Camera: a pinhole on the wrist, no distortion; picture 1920 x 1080 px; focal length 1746.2 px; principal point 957.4 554.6 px. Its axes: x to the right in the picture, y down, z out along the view. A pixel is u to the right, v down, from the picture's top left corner.
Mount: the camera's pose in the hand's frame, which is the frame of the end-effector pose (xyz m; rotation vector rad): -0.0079 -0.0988 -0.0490 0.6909 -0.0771 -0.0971
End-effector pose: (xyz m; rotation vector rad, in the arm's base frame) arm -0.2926 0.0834 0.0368 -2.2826 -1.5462 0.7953
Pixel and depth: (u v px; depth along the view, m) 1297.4 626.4 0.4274
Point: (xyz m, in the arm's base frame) -0.7334 0.2327 -0.0259
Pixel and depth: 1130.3 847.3 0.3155
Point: -0.6266 0.1624 -0.0145
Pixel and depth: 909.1 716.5 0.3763
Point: -0.6960 0.1338 -0.0037
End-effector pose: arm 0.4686 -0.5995 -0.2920 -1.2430 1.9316 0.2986
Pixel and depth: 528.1 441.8 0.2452
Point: 0.7690 -0.5914 -0.2506
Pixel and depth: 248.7 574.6 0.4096
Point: 0.9240 -0.4715 -0.2343
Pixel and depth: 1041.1 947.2 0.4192
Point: 0.8879 -0.5346 -0.4281
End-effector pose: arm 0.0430 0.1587 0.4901 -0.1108 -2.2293 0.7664
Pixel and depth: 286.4 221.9 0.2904
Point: 0.1052 -0.2082 0.4956
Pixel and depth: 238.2 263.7 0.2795
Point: 0.1063 -0.1959 0.4882
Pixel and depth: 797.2 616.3 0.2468
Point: 0.0191 -0.1298 0.5147
